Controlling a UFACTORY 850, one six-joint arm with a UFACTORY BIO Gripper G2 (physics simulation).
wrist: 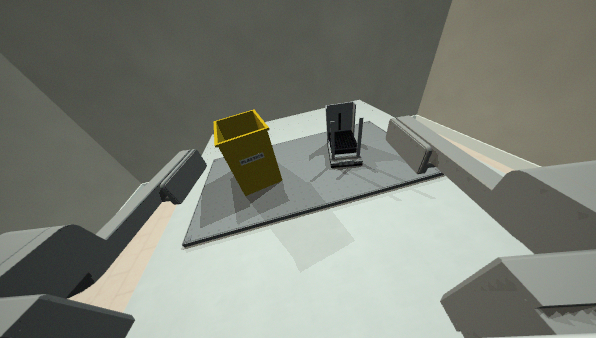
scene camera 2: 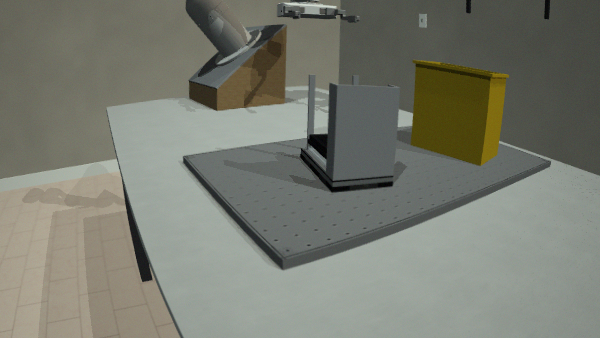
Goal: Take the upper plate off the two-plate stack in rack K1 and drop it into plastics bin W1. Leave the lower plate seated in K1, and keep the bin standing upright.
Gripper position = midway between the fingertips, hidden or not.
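From the wrist there is a view of the gripper (wrist: pixel 290 143) together with a yellow plastics bin W1 (wrist: pixel 243 139). Scene camera 2 shows the yellow plastics bin W1 (scene camera 2: pixel 458 110) as well.
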